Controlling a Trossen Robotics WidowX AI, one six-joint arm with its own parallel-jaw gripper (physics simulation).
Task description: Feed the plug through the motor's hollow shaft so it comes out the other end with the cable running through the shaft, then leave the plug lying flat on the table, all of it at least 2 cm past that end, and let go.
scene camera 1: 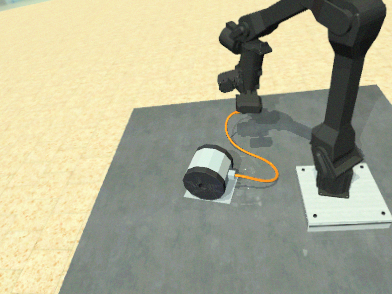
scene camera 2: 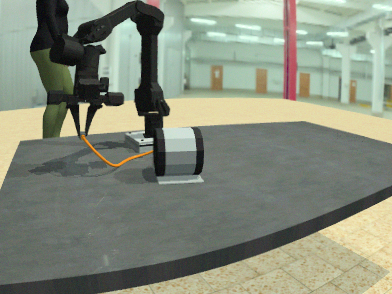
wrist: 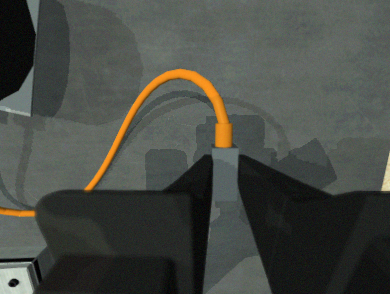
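Note:
The motor is a pale cylinder with black end caps, lying on a light base plate. Part of it shows at the upper left of the wrist view. A small dark spot marks the middle of its near cap in scene camera 1. My gripper is shut on the grey plug, raised above the table beyond the motor's far end in scene camera 1. The orange cable runs from the plug in a curve to a small block on the motor's side. The fingertips are hidden in scene camera 1.
The arm's white base plate stands on the dark table, to the right of the motor in scene camera 1. The table's far edge passes near the gripper in that view. A person stands behind the arm.

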